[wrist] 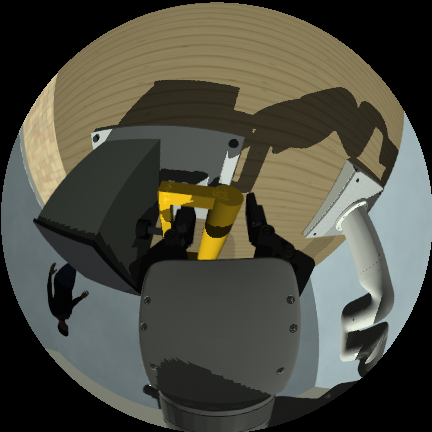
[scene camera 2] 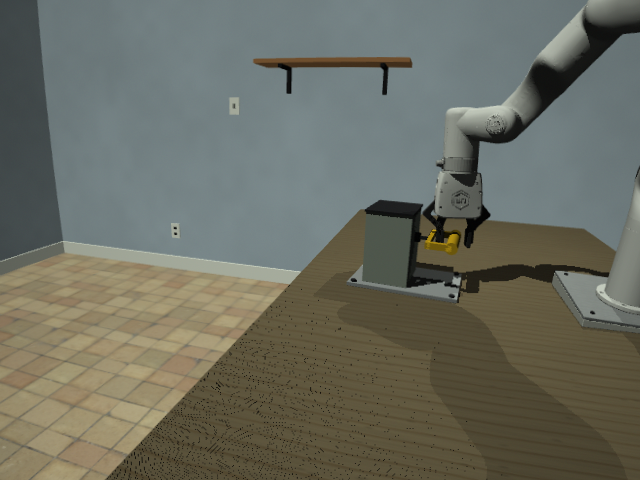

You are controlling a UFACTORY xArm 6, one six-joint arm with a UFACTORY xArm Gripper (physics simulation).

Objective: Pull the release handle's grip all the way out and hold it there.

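Note:
The release handle is a yellow loop whose thick round grip (scene camera 2: 453, 243) (wrist: 213, 240) faces away from a grey-green box (scene camera 2: 387, 250) (wrist: 100, 185) with a dark top. A short dark rod (scene camera 2: 421, 237) (wrist: 155, 230) joins the loop to the box's side; part of the rod shows. My gripper (scene camera 2: 454, 240) (wrist: 219, 204) is open and points down, with its fingers astride the grip. One finger is inside the loop, between its back bar and the grip; the other is beyond the grip on the outer side. A gap shows between the grip and each finger in the wrist view.
The box stands on a grey base plate (scene camera 2: 434, 293) (wrist: 195, 142) bolted to the wooden table (scene camera 2: 361, 372) (wrist: 215, 45). The arm's mounting plate (scene camera 2: 573, 304) (wrist: 335, 207) is to the right. A wall shelf (scene camera 2: 330, 62) hangs behind. A person (wrist: 64, 295) shows beyond the box.

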